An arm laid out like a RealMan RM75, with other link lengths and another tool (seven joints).
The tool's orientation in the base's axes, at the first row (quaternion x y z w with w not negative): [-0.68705 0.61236 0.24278 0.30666]
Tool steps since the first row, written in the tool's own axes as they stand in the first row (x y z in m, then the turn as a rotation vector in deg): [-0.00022 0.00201 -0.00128 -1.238 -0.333 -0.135]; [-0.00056 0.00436 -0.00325 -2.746 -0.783 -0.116]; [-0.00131 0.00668 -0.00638 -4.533 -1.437 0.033]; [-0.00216 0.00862 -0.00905 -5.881 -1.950 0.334]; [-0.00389 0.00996 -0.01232 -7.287 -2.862 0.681]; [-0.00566 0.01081 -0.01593 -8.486 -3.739 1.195]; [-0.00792 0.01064 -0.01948 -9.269 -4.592 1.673]
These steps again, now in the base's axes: [-0.00207 -0.00089 0.00080 0.161 0.781 1.013]; [-0.00453 -0.00222 0.00211 0.408 1.867 2.125]; [-0.00706 -0.00409 0.00453 0.825 3.252 3.370]; [-0.00920 -0.00554 0.00674 1.168 4.434 4.181]; [-0.01089 -0.00678 0.01007 1.900 5.713 5.050]; [-0.01212 -0.00820 0.01373 2.632 6.967 5.652]; [-0.01240 -0.00917 0.01782 3.393 7.906 5.982]
